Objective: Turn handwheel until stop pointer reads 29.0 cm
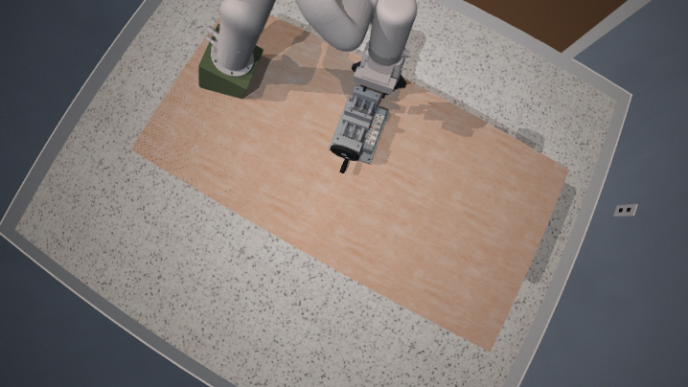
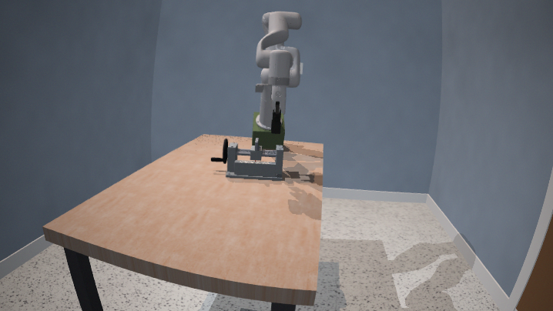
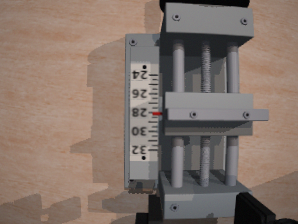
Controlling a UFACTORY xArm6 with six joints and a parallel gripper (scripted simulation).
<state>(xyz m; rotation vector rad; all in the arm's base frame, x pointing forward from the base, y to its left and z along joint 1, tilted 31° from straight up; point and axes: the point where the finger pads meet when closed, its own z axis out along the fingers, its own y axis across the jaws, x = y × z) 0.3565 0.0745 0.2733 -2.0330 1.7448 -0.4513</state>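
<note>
The black handwheel lies 20 mm ahead of my hand, 200 mm to the right of it and 130 mm below it. The rest, counted from my hand: stop carriage 70 mm to the right, 90 mm below; crank handle 20 mm ahead, 210 mm to the right, 140 mm below.
</note>
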